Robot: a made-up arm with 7 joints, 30 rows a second.
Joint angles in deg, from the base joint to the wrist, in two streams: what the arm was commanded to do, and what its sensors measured. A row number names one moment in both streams.
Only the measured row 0 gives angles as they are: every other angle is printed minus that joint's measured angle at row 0.
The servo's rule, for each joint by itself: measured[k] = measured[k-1] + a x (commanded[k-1-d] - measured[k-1]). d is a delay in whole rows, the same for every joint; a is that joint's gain. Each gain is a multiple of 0.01, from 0.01 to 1. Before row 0 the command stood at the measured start. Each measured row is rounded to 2 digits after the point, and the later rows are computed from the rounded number. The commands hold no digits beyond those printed.
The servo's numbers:
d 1
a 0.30 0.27 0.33 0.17 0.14 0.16 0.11
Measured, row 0:
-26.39, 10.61, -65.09, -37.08, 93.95, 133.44, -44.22
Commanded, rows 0 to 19:
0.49, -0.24, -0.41, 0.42, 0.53, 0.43, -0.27
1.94, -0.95, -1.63, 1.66, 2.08, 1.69, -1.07
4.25, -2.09, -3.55, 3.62, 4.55, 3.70, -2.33
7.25, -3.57, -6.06, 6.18, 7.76, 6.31, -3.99
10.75, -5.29, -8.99, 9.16, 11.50, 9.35, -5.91
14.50, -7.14, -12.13, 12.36, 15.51, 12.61, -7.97
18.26, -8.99, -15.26, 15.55, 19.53, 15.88, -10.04
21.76, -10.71, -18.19, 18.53, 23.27, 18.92, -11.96
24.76, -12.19, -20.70, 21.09, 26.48, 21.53, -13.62
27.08, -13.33, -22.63, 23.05, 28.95, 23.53, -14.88
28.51, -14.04, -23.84, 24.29, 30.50, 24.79, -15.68
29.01, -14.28, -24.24, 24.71, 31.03, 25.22, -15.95
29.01, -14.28, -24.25, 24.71, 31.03, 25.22, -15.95
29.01, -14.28, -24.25, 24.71, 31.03, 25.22, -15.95
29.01, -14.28, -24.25, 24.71, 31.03, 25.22, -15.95
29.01, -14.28, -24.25, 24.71, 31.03, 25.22, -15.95
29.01, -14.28, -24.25, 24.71, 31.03, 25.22, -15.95
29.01, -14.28, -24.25, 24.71, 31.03, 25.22, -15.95
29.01, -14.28, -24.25, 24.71, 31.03, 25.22, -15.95
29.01, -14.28, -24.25, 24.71, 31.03, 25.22, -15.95
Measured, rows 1 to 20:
0.00, 0.00, 0.00, 0.00, 0.00, 0.00, 0.00
0.15, -0.06, -0.14, 0.07, 0.07, 0.07, -0.03
0.69, -0.30, -0.63, 0.34, 0.35, 0.33, -0.14
1.76, -0.78, -1.59, 0.90, 0.94, 0.87, -0.38
3.41, -1.53, -3.07, 1.80, 1.89, 1.74, -0.78
5.61, -2.55, -5.02, 3.05, 3.24, 2.96, -1.34
8.28, -3.79, -7.37, 4.63, 4.96, 4.50, -2.07
11.27, -5.19, -9.97, 6.49, 7.00, 6.32, -2.95
14.42, -6.68, -12.68, 8.54, 9.28, 8.34, -3.94
17.52, -8.17, -15.33, 10.67, 11.69, 10.45, -5.00
20.39, -9.56, -17.74, 12.77, 14.11, 12.54, -6.09
22.83, -10.77, -19.75, 14.73, 16.40, 14.50, -7.14
24.68, -11.72, -21.23, 16.43, 18.45, 16.22, -8.11
25.98, -12.41, -22.23, 17.84, 20.21, 17.66, -8.97
26.89, -12.91, -22.90, 19.01, 21.72, 18.87, -9.74
27.53, -13.28, -23.35, 19.98, 23.02, 19.89, -10.42
27.97, -13.55, -23.65, 20.78, 24.14, 20.74, -11.03
28.28, -13.75, -23.85, 21.45, 25.10, 21.46, -11.57
28.50, -13.89, -23.98, 22.00, 25.93, 22.06, -12.05
28.65, -14.00, -24.07, 22.46, 26.64, 22.57, -12.48

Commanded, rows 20 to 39:
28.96, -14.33, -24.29, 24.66, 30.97, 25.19, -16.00
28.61, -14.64, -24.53, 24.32, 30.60, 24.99, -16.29
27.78, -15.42, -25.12, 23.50, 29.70, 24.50, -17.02
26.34, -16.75, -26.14, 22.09, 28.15, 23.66, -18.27
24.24, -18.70, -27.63, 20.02, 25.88, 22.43, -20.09
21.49, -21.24, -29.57, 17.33, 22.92, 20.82, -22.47
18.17, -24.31, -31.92, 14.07, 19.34, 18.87, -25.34
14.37, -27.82, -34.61, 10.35, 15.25, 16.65, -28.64
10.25, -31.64, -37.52, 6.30, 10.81, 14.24, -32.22
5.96, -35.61, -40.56, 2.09, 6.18, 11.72, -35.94
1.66, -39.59, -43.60, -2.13, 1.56, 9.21, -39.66
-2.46, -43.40, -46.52, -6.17, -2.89, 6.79, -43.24
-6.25, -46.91, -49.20, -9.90, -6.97, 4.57, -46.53
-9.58, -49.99, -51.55, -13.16, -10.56, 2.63, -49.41
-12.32, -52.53, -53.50, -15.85, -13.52, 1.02, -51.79
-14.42, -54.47, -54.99, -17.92, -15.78, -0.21, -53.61
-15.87, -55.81, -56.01, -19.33, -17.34, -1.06, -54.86
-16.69, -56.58, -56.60, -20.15, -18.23, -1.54, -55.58
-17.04, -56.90, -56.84, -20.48, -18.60, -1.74, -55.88
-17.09, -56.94, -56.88, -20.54, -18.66, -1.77, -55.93
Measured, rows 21 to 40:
28.76, -14.08, -24.13, 22.84, 27.25, 22.99, -12.86
28.82, -14.15, -24.18, 23.15, 27.77, 23.34, -13.21
28.76, -14.28, -24.30, 23.35, 28.17, 23.60, -13.55
28.47, -14.59, -24.57, 23.38, 28.38, 23.74, -13.93
27.83, -15.17, -25.09, 23.16, 28.35, 23.73, -14.41
26.75, -16.12, -25.93, 22.63, 28.00, 23.52, -15.03
25.17, -17.50, -27.13, 21.73, 27.29, 23.09, -15.85
23.07, -19.34, -28.71, 20.43, 26.18, 22.41, -16.89
20.46, -21.63, -30.66, 18.72, 24.65, 21.49, -18.18
17.40, -24.33, -32.92, 16.61, 22.71, 20.33, -19.72
13.97, -27.38, -35.44, 14.14, 20.40, 18.95, -21.50
10.28, -30.68, -38.13, 11.37, 17.76, 17.39, -23.50
6.46, -34.11, -40.90, 8.39, 14.87, 15.69, -25.67
2.65, -37.57, -43.64, 5.28, 11.81, 13.91, -27.96
-1.02, -40.92, -46.25, 2.15, 8.68, 12.11, -30.32
-4.41, -44.05, -48.64, -0.91, 5.57, 10.34, -32.68
-7.41, -46.86, -50.74, -3.80, 2.58, 8.65, -34.98
-9.95, -49.28, -52.48, -6.44, -0.21, 7.10, -37.17
-11.97, -51.25, -53.84, -8.77, -2.73, 5.72, -39.20
-13.49, -52.78, -54.83, -10.76, -4.95, 4.53, -41.03

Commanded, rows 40 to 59:
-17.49, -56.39, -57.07, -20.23, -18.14, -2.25, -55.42
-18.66, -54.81, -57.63, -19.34, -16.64, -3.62, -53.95
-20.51, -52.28, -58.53, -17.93, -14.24, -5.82, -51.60
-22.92, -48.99, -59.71, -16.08, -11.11, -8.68, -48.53
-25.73, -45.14, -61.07, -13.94, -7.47, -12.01, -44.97
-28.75, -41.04, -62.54, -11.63, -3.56, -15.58, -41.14
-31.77, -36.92, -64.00, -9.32, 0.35, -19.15, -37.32
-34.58, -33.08, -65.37, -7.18, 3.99, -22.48, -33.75
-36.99, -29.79, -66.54, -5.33, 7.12, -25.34, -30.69
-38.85, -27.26, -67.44, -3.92, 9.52, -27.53, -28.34
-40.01, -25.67, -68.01, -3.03, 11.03, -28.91, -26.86
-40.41, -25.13, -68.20, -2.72, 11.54, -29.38, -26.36
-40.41, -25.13, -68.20, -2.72, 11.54, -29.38, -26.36
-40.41, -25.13, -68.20, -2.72, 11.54, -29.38, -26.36
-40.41, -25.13, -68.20, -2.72, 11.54, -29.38, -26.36
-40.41, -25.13, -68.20, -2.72, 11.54, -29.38, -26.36
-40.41, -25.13, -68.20, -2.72, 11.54, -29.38, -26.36
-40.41, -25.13, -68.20, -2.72, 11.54, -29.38, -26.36
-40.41, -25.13, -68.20, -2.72, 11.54, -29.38, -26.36
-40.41, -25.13, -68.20, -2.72, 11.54, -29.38, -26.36
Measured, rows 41 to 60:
-14.57, -53.90, -55.51, -12.42, -6.87, 3.52, -42.67
-15.45, -54.57, -56.02, -13.75, -8.45, 2.60, -44.07
-16.41, -54.63, -56.55, -14.70, -9.60, 1.60, -45.16
-17.64, -54.00, -57.20, -15.25, -10.25, 0.41, -45.87
-19.22, -52.65, -58.03, -15.39, -10.37, -1.04, -46.16
-21.17, -50.62, -59.03, -15.14, -9.96, -2.80, -46.03
-23.44, -48.03, -60.19, -14.54, -9.06, -4.84, -45.49
-25.94, -45.03, -61.45, -13.65, -7.74, -7.13, -44.59
-28.53, -41.80, -62.74, -12.55, -6.10, -9.59, -43.40
-31.07, -38.56, -63.99, -11.32, -4.25, -12.11, -42.00
-33.40, -35.51, -65.13, -10.06, -2.32, -14.58, -40.50
-35.38, -32.85, -66.08, -8.86, -0.45, -16.87, -39.00
-36.89, -30.77, -66.78, -7.82, 1.23, -18.87, -37.61
-37.95, -29.25, -67.25, -6.95, 2.67, -20.55, -36.37
-38.69, -28.14, -67.56, -6.23, 3.91, -21.96, -35.27
-39.21, -27.33, -67.77, -5.63, 4.98, -23.15, -34.29
-39.57, -26.74, -67.91, -5.14, 5.90, -24.15, -33.42
-39.82, -26.31, -68.01, -4.73, 6.69, -24.99, -32.64
-40.00, -25.99, -68.07, -4.39, 7.37, -25.69, -31.95
-40.12, -25.76, -68.11, -4.11, 7.95, -26.28, -31.34

